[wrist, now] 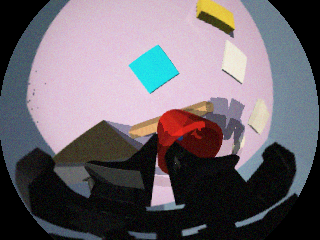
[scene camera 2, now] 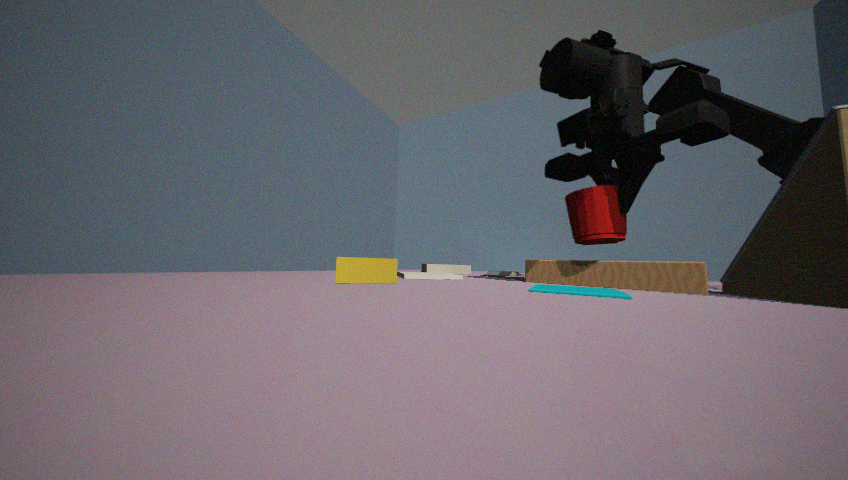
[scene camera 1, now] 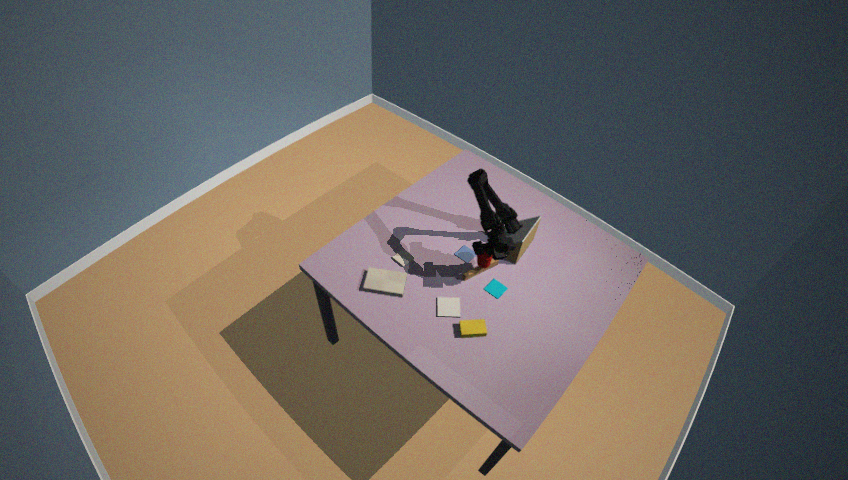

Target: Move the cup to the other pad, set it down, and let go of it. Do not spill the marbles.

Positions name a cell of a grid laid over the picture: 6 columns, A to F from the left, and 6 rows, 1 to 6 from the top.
Labels:
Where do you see a red cup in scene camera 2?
At E3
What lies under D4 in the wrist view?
A red cup.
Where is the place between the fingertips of my gripper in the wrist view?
C4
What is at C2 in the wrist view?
A cyan pad.

